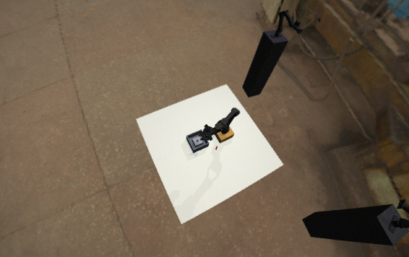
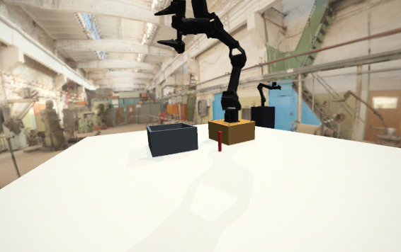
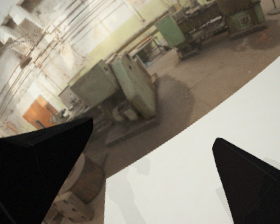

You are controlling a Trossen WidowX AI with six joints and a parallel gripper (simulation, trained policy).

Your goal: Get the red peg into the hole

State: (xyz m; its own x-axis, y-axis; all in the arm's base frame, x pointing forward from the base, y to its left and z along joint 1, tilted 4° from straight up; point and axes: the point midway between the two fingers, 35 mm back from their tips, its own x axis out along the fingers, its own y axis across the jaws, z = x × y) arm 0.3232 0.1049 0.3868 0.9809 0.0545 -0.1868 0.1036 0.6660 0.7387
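Now: the red peg 42 cm below my gripper tip, 22 cm behind it and 1 cm to the left of it. Round my gripper tip: dark box 43 cm below, 13 cm to the right, 5 cm behind.
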